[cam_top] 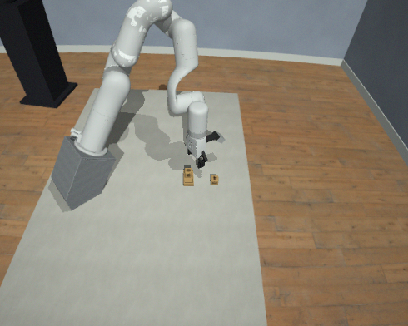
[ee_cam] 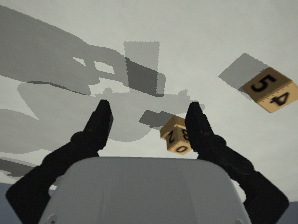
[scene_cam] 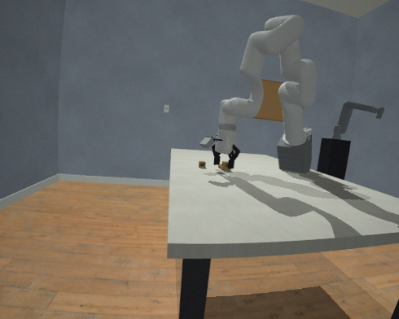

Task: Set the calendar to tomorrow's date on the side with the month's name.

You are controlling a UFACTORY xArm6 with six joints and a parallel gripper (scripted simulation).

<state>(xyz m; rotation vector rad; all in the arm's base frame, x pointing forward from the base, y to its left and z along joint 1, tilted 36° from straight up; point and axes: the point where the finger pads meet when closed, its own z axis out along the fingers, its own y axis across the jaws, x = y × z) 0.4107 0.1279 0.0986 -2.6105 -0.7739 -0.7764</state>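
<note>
Right now the wooden digit cube is 10 cm ahead of my hand, 9 cm to the right of it and 2 cm below it. The rest, counted from my hand: wooden calendar tray (2 cm behind, 9 cm to the right, 3 cm below).
</note>
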